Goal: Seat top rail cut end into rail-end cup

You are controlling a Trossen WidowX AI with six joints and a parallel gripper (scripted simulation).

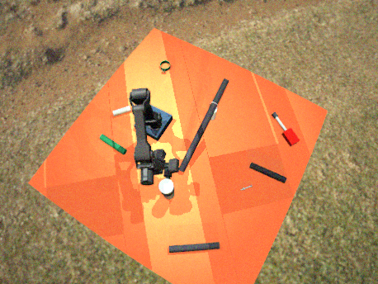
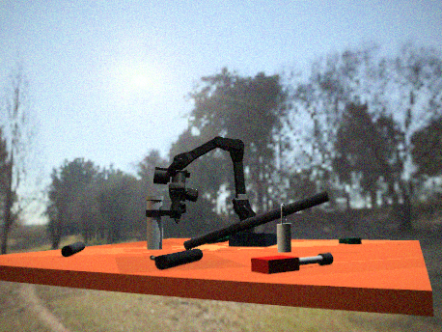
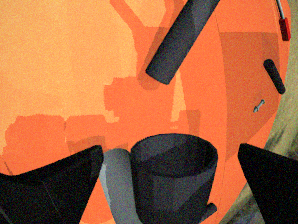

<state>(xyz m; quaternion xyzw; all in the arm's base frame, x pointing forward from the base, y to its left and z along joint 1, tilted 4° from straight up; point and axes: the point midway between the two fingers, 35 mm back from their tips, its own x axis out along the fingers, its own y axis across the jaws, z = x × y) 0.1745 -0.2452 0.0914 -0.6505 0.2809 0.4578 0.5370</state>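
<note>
Now: the dark rail-end cup 2 cm to the right of my gripper tip and 2 cm above it. The rest, counted from my gripper tip: green cylinder: 38 cm behind, 11 cm below, 7 cm to the left; white cylinder: 42 cm behind, 27 cm to the left, 11 cm below; small pin: 40 cm ahead, 12 cm below, 8 cm to the left.
</note>
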